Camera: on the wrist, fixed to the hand. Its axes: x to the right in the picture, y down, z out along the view.
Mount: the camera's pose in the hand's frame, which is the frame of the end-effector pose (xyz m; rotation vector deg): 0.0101 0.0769 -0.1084 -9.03 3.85 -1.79
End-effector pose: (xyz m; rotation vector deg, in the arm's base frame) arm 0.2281 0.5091 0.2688 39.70 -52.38 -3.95
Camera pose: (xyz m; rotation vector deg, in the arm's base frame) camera 0.2978 0.6225 0.2758 32.07 -47.22 -8.20
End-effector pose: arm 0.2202 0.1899 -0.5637 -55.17 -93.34 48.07
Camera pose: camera 0.3380 0.2394 -0.6016 -60.80 -95.49 37.68
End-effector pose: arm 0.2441 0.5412 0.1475 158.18 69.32 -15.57
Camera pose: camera 0.3202 0.5157 0.2539 151.10 70.68 -4.74
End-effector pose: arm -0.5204 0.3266 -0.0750 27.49 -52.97 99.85
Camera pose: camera -0.5827 0.4058 -0.1622 18.87 -56.85 93.57
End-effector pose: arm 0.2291 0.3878 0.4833 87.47 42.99 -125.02
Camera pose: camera 0.3504 0.3938 0.4283 87.31 54.42 -117.37
